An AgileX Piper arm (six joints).
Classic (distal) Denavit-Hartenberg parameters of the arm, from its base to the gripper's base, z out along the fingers. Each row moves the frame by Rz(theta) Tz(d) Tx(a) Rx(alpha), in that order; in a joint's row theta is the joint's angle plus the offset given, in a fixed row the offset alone. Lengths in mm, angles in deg.
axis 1: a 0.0  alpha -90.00  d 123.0  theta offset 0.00
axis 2: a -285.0  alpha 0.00  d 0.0  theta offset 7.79
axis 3: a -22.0  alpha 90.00  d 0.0  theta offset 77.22
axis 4: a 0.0  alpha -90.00  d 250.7  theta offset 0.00
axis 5: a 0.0  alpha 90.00  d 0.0  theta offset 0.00
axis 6: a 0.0  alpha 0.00  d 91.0  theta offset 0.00
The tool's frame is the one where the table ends.
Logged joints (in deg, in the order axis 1, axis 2, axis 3, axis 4, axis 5, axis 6), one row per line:
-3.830 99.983 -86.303 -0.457 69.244 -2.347
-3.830 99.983 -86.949 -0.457 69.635 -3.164
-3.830 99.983 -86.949 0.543 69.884 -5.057
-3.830 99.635 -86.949 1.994 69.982 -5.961
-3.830 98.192 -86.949 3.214 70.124 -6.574
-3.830 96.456 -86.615 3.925 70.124 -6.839
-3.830 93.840 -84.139 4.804 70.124 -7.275
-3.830 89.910 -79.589 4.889 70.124 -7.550
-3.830 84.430 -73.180 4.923 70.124 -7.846
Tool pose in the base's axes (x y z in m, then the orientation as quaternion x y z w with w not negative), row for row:
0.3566 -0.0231 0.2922 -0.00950 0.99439 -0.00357 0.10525
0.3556 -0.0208 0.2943 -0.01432 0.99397 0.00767 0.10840
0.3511 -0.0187 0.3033 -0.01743 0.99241 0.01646 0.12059
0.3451 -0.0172 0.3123 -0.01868 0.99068 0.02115 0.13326
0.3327 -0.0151 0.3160 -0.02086 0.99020 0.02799 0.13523
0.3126 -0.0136 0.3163 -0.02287 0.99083 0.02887 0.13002
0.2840 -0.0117 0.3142 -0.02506 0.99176 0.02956 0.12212
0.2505 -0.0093 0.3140 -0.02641 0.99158 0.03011 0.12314
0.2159 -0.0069 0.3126 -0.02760 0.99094 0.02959 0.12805
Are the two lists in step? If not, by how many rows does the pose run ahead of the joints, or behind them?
The pose runs 2 rows ahead of the joints: the pose in row i belongs to the joints in row i + 2.
